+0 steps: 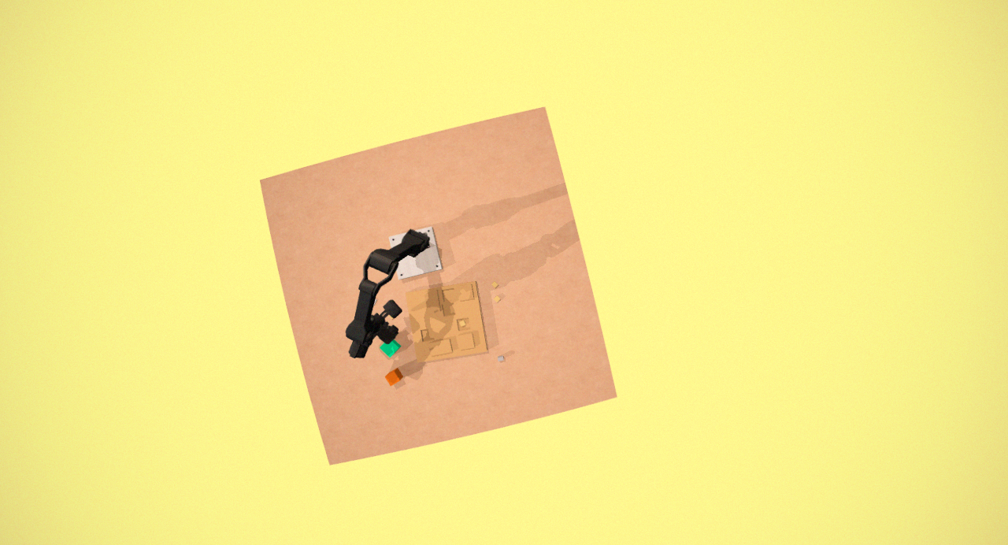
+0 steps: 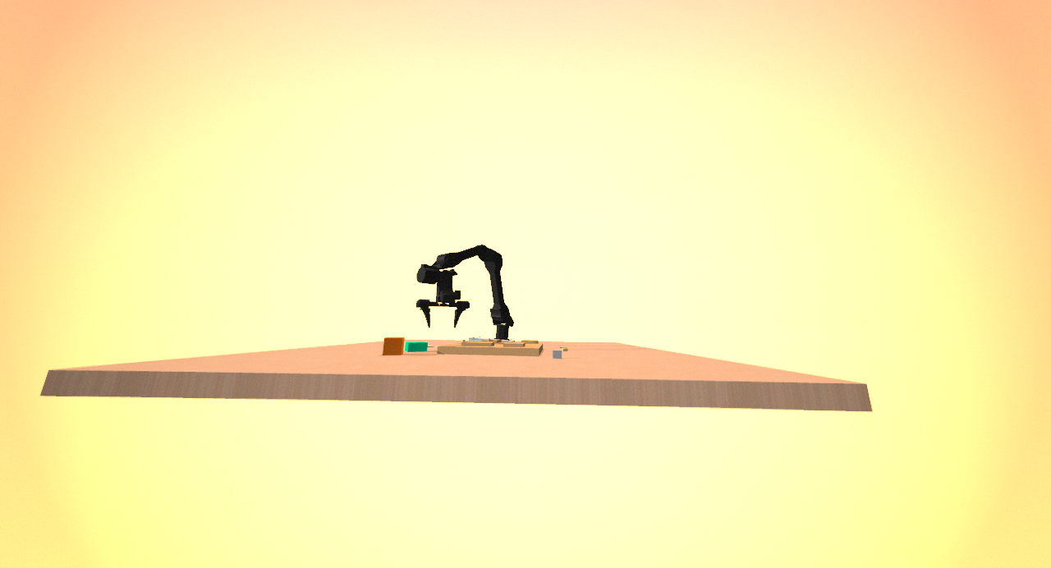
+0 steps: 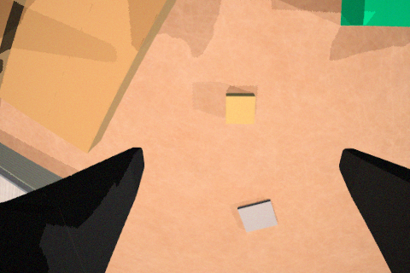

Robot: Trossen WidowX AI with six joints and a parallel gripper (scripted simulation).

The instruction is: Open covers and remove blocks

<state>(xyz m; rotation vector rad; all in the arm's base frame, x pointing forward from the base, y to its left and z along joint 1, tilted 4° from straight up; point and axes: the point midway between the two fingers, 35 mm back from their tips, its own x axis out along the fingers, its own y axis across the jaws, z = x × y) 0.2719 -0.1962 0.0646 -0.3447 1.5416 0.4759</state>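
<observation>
Now: gripper tip 7 cm short of the tan puzzle board, 24 cm to the right of it and 5 cm above it. From my gripper tip the other things lie so: grey cube (28 cm ahead, 40 cm to the left, 6 cm below); then green block (13 cm ahead, 4 cm to the right, 6 cm below); then orange block (25 cm ahead, 5 cm to the right, 5 cm below).
</observation>
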